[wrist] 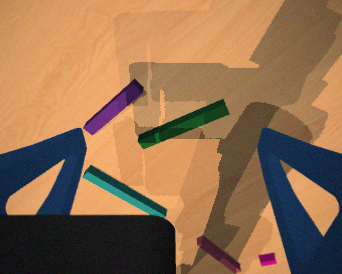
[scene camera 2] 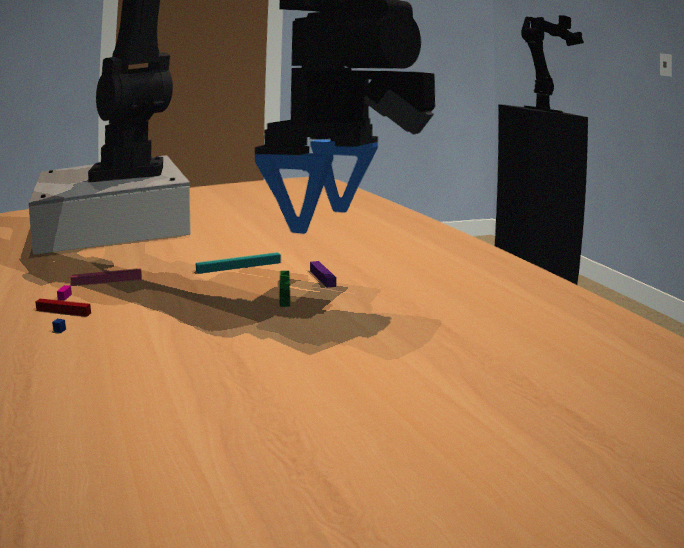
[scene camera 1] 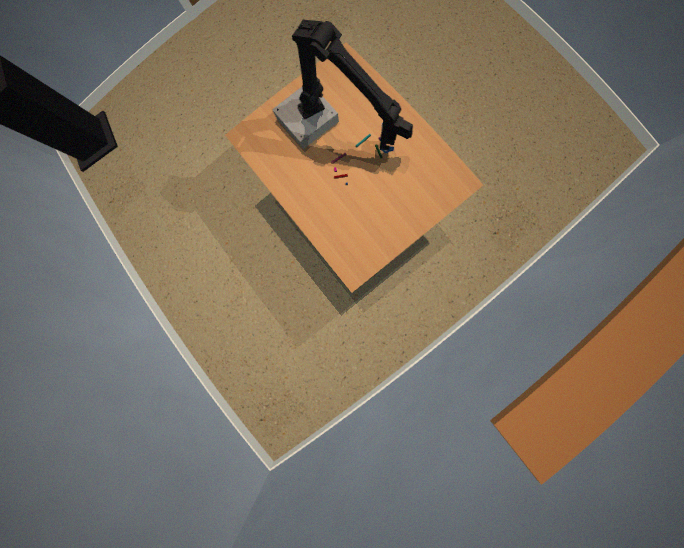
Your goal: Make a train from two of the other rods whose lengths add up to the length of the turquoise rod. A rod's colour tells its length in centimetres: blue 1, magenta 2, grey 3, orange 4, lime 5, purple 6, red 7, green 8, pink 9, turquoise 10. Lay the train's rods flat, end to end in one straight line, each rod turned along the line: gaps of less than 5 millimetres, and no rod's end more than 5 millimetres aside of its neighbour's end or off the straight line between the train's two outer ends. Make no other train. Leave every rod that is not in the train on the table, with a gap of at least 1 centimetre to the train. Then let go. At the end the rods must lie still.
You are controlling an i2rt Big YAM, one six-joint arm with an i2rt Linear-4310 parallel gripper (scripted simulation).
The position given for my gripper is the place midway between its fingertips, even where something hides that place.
I see my gripper (scene camera 2: 320,222), a green rod (wrist: 216,110), a purple rod (wrist: 134,89) and a turquoise rod (scene camera 2: 271,258).
The turquoise rod shows as well in the wrist view (wrist: 92,174). My gripper is seen too in the wrist view (wrist: 171,137).
